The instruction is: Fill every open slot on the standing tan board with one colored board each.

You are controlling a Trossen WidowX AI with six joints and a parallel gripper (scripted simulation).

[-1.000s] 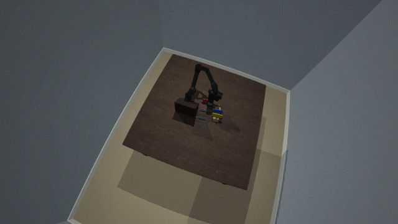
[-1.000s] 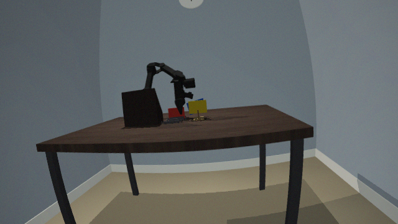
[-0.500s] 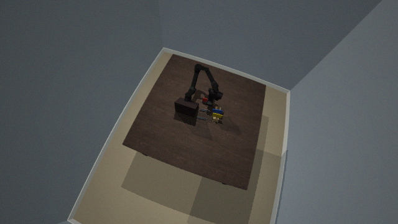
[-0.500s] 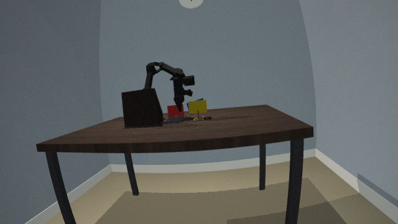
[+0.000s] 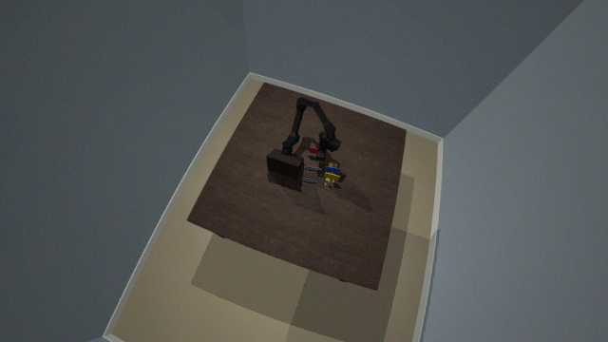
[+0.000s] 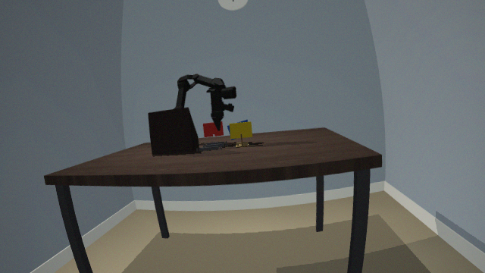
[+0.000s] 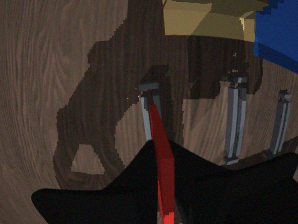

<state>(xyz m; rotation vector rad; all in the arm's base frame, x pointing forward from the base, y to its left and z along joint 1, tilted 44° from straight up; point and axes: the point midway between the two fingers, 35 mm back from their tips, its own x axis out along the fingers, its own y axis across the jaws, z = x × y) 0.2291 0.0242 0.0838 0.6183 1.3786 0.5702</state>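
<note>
Right now the blue board is 11 cm to the right of my gripper tip, 10 cm ahead of it and 1 cm below it. From my gripper tip the other things lie so: red board: 3 cm behind; then yellow board: 16 cm to the right, 11 cm ahead, 1 cm below; then tan board: 11 cm to the right, 11 cm ahead, 4 cm below.
</note>
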